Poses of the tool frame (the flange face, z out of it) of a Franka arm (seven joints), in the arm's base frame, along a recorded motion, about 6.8 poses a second.
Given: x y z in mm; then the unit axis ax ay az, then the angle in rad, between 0 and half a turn.
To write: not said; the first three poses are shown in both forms.
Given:
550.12 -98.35 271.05 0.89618 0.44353 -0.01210 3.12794
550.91 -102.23 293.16 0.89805 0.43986 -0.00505 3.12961
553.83 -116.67 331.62 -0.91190 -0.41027 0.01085 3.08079
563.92 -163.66 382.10 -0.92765 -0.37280 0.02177 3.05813
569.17 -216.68 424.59 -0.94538 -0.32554 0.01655 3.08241
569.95 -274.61 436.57 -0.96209 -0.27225 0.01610 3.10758
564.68 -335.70 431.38 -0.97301 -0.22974 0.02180 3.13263
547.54 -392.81 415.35 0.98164 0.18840 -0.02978 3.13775
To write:
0.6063 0.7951 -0.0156 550.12; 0.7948 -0.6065 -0.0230 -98.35; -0.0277 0.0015 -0.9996 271.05; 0 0 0 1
0.6130 0.7901 -0.0038 550.91; 0.7899 -0.6130 -0.0152 -102.23; -0.0143 0.0063 -0.9999 293.16; 0 0 0 1
0.6634 0.7469 -0.0447 553.83; 0.7482 -0.6618 0.0465 -116.67; 0.0052 -0.0643 -0.9979 331.62; 0 0 0 1
0.7216 0.6886 -0.0714 563.92; 0.6923 -0.7190 0.0611 -163.66; -0.0092 -0.0935 -0.9956 382.10; 0 0 0 1
0.7877 0.6140 -0.0505 569.17; 0.6160 -0.7865 0.0452 -216.68; -0.0120 -0.0667 -0.9977 424.59; 0 0 0 1
0.8513 0.5232 -0.0402 569.95; 0.5243 -0.8512 0.0240 -274.61; -0.0217 -0.0415 -0.9989 436.57; 0 0 0 1
0.8935 0.4469 -0.0445 564.68; 0.4473 -0.8944 -0.0013 -335.70; -0.0404 -0.0187 -0.9990 431.38; 0 0 0 1
0.9272 0.3700 -0.0577 547.54; 0.3698 -0.9290 -0.0150 -392.81; -0.0592 -0.0074 -0.9982 415.35; 0 0 0 1

